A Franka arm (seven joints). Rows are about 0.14 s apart.
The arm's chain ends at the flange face. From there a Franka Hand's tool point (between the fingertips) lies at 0.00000 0.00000 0.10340 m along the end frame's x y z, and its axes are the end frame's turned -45 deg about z.
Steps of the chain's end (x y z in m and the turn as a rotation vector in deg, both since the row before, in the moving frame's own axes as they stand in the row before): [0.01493 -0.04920 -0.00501 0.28 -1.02 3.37]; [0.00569 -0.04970 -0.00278 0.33 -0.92 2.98]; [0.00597 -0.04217 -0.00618 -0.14 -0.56 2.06]
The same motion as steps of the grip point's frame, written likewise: [0.04445 -0.02592 -0.00503 0.92 -0.52 3.37]; [0.03846 -0.03273 -0.00280 0.88 -0.42 2.98]; [0.03316 -0.02615 -0.00619 0.30 -0.49 2.06]
